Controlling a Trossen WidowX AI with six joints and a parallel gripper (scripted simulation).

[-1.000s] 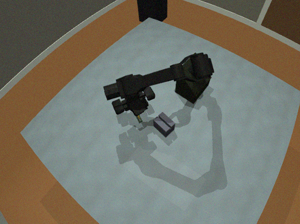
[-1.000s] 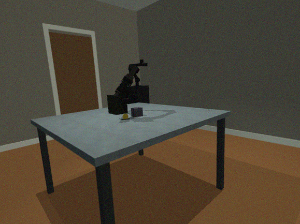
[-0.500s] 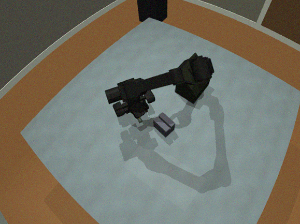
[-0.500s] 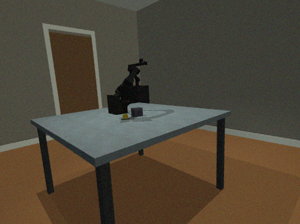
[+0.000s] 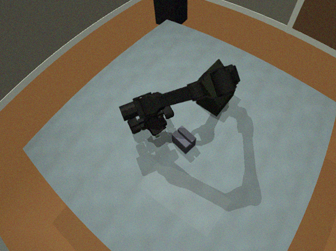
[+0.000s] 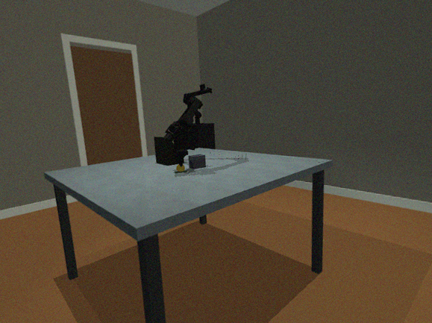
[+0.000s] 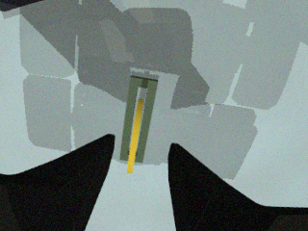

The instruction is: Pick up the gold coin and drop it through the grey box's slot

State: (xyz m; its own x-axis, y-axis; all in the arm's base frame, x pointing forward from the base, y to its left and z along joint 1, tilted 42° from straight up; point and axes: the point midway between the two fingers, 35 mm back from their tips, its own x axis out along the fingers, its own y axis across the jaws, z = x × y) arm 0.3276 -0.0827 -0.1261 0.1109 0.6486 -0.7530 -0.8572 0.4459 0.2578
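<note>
Now: the gold coin 10 mm below my gripper tip.
</note>
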